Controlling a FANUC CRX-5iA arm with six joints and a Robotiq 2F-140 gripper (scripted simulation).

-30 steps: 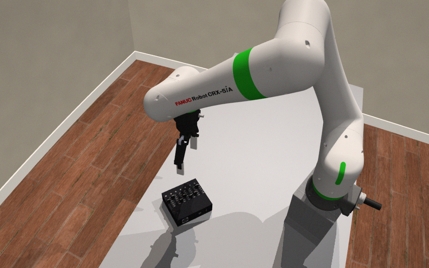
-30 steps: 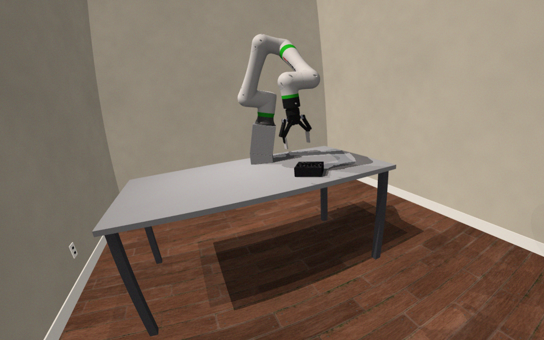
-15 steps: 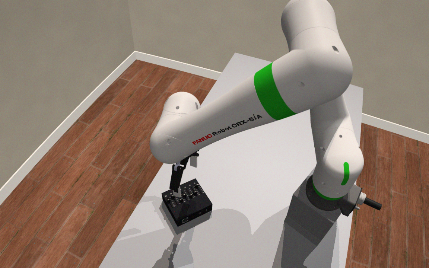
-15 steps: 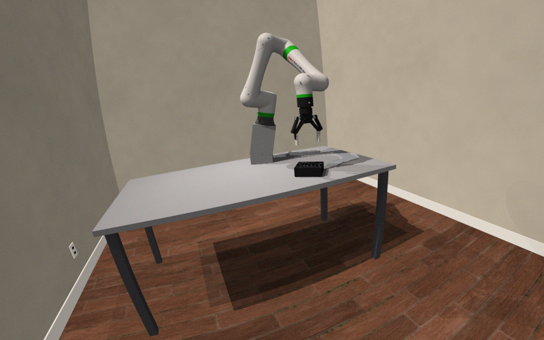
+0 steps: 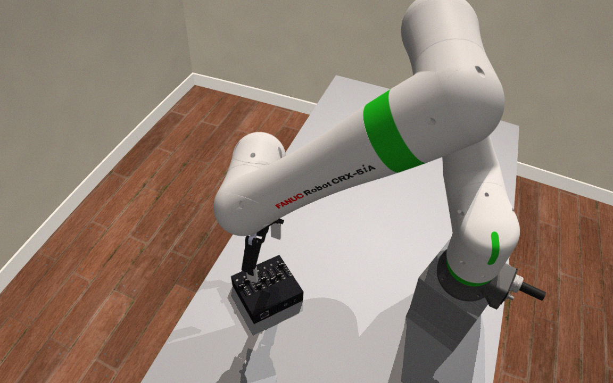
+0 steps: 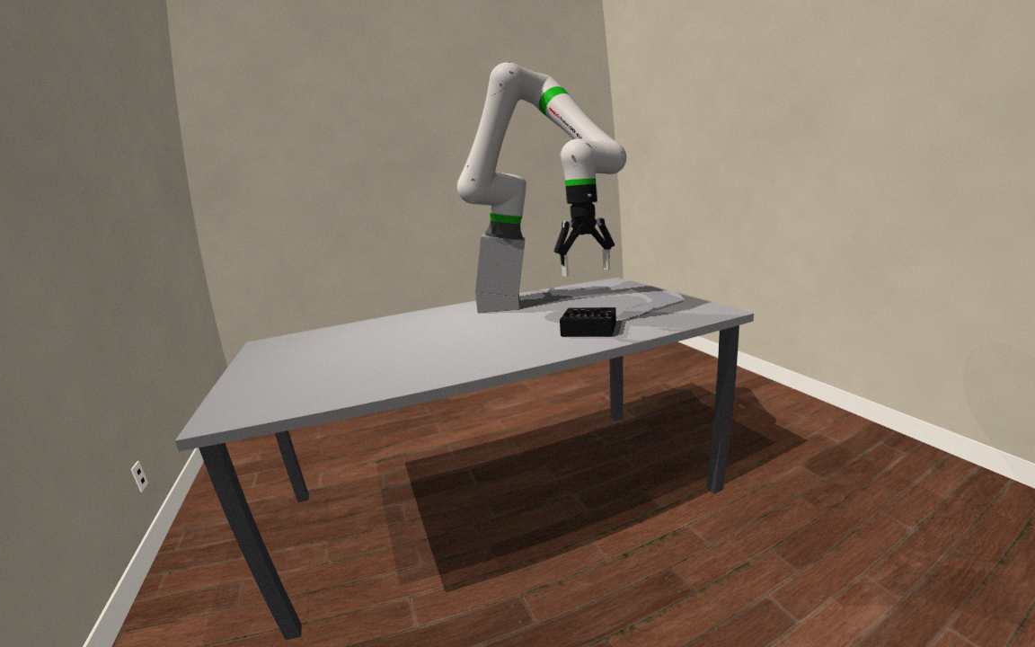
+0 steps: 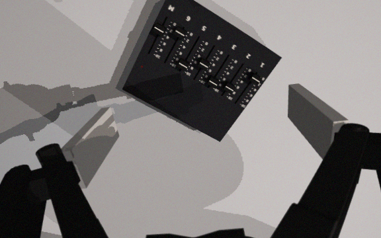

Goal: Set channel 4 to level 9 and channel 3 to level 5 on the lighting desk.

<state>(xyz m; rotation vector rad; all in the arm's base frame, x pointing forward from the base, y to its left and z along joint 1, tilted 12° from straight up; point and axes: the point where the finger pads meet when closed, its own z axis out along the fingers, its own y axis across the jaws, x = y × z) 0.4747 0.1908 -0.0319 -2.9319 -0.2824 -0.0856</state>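
Right now my hand is 13 cm above the channel 3 cap, 2 cm to the left of it and 1 cm past it. Round my hand: channel 2 cap 13 cm below, 4 cm to the right, 1 cm behind; then channel 5 fader 13 cm below, 2 cm to the left, 1 cm ahead; then channel 4 fader 13 cm below, 1 cm to the right, 1 cm ahead.
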